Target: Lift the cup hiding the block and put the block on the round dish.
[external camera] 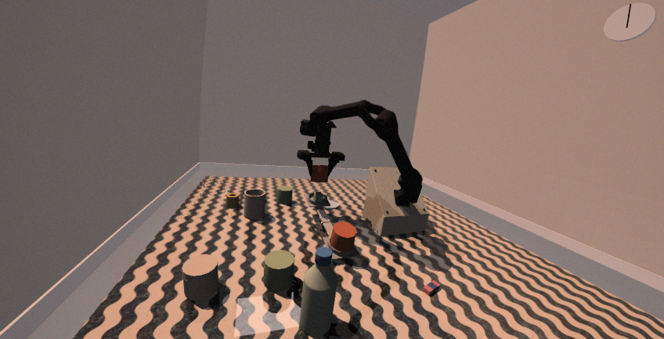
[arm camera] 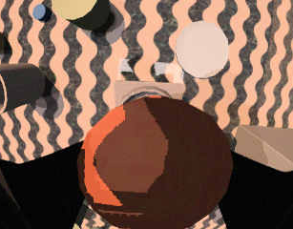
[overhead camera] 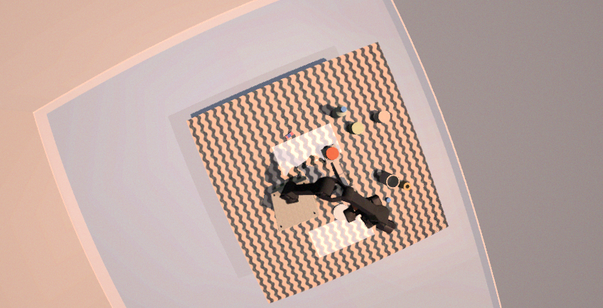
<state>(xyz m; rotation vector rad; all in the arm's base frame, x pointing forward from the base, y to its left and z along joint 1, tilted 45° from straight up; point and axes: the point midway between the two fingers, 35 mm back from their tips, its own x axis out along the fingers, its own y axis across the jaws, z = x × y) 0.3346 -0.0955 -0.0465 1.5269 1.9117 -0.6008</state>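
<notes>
Now: gripper tip 1 cm to the right of the pale green block and 8 cm above it. From my gripper tip the other things lie so: grey mug (25 cm ahead, 3 cm to the left, 13 cm below); then yellow ring (35 cm ahead, 5 cm to the right, 15 cm below); then round dish (7 cm behind, 11 cm to the right, 17 cm below).
</notes>
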